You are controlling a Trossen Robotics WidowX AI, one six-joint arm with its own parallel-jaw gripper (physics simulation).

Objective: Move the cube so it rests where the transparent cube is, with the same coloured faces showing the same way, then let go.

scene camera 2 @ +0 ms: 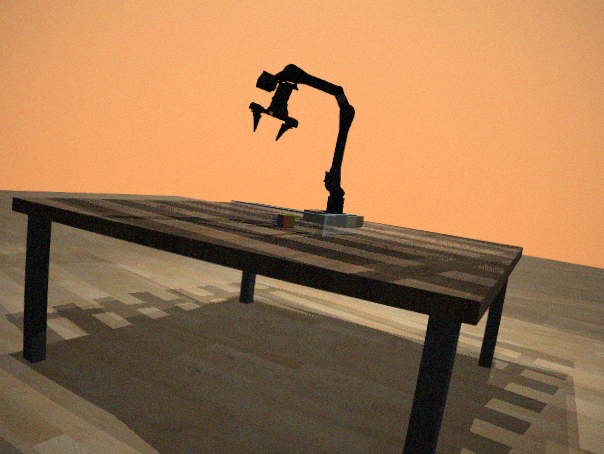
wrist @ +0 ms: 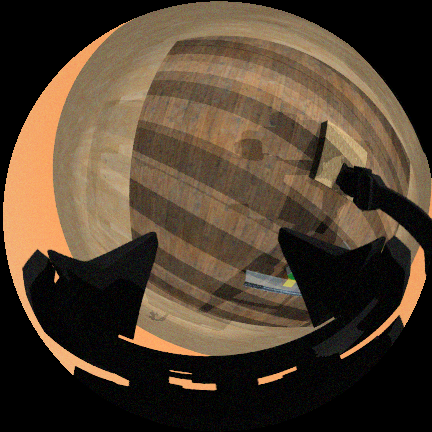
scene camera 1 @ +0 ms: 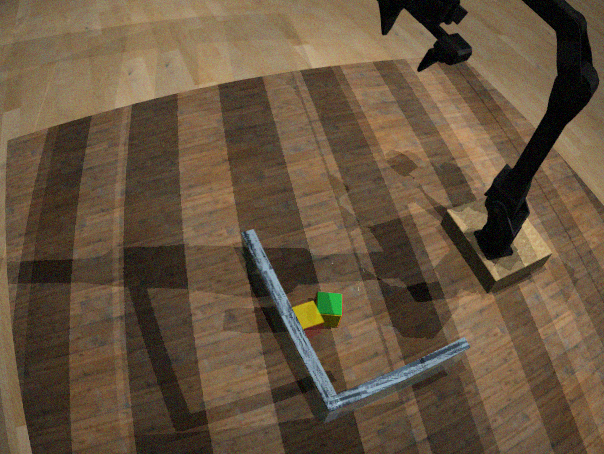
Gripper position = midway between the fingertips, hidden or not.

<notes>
The gripper (scene camera 1: 401,52) is open, holding nothing. A cube (scene camera 1: 330,305) rests on the table. Also in view: a grey L-shaped rail (scene camera 1: 329,405) and a transparent cube (scene camera 1: 308,315).
The gripper also shows in scene camera 2 (scene camera 2: 264,136) and in the wrist view (wrist: 218,236). The grey L-shaped rail also shows in scene camera 2 (scene camera 2: 323,225) and in the wrist view (wrist: 253,279).
</notes>
